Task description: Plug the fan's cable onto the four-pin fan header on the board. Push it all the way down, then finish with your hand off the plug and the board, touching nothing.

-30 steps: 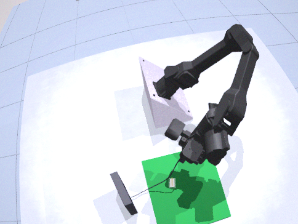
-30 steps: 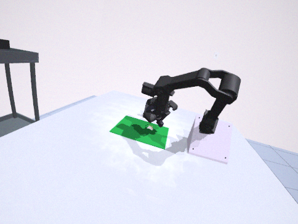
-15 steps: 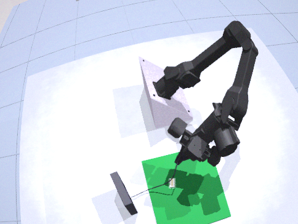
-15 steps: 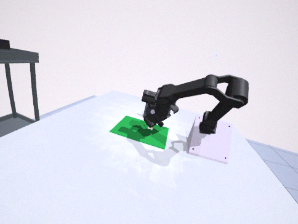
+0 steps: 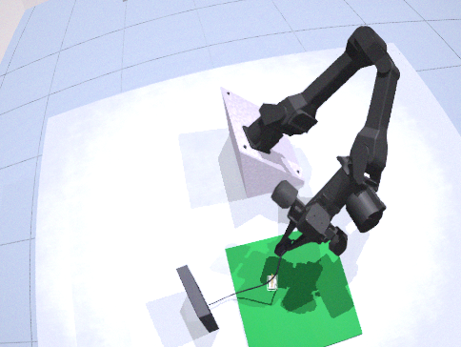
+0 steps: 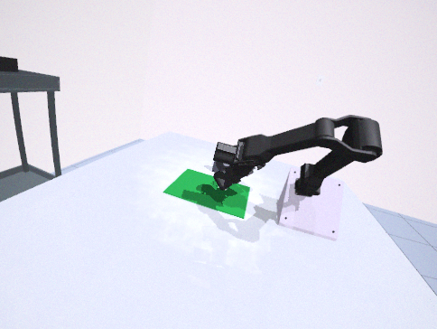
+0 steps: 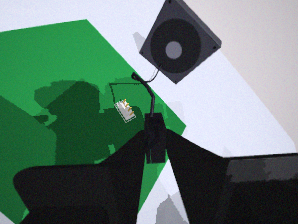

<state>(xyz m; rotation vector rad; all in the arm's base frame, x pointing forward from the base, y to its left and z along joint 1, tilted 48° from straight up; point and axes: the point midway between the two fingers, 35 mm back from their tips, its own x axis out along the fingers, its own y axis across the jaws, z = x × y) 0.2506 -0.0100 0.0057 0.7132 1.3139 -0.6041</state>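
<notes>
My gripper tip is now 10 cm above the green board and 8 cm short of it. Also, from my gripper tip: white four-pin header (9 cm below, 4 cm to the right, 4 cm ahead); then dark fan plug (1 cm below); then dark fan (19 cm to the right, 5 cm ahead, 3 cm below).
</notes>
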